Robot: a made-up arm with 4 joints.
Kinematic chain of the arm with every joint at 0, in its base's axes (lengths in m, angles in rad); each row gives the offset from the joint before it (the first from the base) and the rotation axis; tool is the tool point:
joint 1: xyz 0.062 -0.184 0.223 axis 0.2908 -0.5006 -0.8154
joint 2: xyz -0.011 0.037 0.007 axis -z
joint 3: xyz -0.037 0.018 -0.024 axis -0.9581 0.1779 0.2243
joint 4: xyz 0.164 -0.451 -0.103 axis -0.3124 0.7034 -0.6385
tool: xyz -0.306 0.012 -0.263
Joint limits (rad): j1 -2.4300..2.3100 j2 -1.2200..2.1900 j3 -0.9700..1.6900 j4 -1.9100..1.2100
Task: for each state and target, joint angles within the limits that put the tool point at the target. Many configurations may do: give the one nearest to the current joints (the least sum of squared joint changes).
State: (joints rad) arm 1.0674 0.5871 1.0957 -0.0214
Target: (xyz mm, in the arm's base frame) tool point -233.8 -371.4 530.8
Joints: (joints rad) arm 0.4850 0.2112 1.5630 0.4242
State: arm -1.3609 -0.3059 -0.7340 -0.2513
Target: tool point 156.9 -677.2 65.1
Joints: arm -1.5988 -0.1461 -0.3649 0.3541
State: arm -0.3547 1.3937 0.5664 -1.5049
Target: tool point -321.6 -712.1 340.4
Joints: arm -0.8280 1.5047 0.6668 -1.1614
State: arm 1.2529 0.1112 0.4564 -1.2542
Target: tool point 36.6 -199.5 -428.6
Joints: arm 1.4974 0.4945 0.2004 -1.0577
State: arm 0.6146 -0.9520 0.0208 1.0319
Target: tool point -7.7 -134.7 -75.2
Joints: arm 0.9581 -0.3430 -0.4885 1.2098
